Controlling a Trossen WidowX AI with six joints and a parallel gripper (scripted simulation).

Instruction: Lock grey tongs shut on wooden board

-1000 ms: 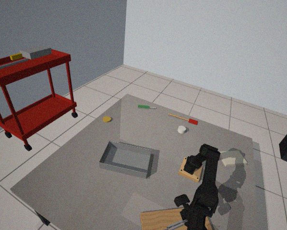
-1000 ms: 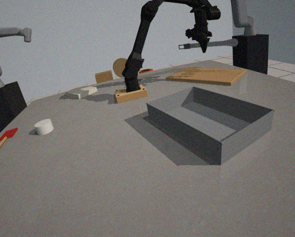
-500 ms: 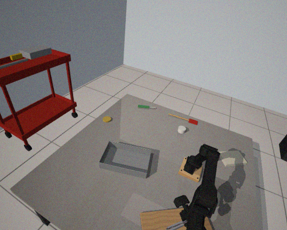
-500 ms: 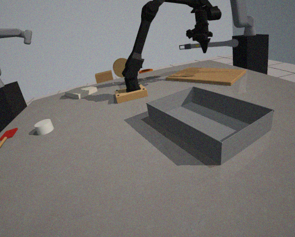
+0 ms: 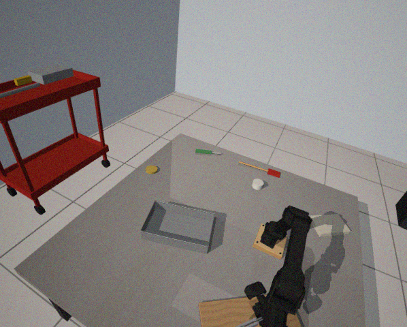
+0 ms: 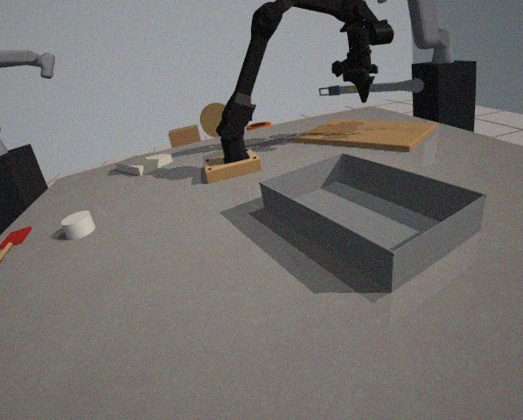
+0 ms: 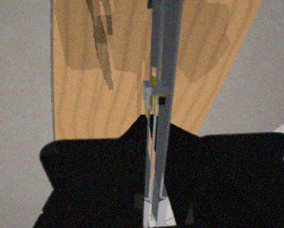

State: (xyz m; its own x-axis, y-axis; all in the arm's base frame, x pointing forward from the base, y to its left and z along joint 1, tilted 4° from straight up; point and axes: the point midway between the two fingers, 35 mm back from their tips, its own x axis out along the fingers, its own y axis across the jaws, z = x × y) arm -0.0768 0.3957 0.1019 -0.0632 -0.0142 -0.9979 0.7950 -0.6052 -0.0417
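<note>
Right now the yellow piece is 2 cm behind my gripper tip, 3 cm to the right of it and 4 cm above it. Also, from my gripper tip: wooden board (9 cm below); roasting tin (47 cm ahead, 23 cm to the right, 7 cm below); cream block (17 cm behind, 69 cm to the right, 8 cm below).
</note>
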